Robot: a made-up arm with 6 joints. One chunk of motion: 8 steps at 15 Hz.
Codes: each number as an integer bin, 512 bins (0 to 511) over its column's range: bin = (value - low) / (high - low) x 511, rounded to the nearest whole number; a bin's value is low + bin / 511 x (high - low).
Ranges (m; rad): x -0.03..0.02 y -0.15..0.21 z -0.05..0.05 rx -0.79..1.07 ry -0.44..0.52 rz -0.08..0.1
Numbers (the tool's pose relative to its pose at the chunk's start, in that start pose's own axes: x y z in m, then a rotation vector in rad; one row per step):
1: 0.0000 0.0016 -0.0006 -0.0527 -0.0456 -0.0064
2: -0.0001 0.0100 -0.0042 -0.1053 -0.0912 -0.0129
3: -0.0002 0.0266 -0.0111 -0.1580 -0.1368 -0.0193
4: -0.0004 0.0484 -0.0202 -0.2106 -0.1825 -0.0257
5: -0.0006 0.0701 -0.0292 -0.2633 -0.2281 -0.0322
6: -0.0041 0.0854 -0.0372 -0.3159 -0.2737 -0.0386
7: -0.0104 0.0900 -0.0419 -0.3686 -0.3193 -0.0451
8: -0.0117 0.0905 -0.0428 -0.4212 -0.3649 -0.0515
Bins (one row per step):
1: 307 215 252 203 210 209
2: 306 227 234 188 186 190
3: 305 251 199 174 161 172
4: 303 282 152 159 137 154
5: 300 312 106 145 113 136
6: 265 334 65 130 89 118
7: 200 341 41 116 64 99
8: 187 341 37 101 40 81

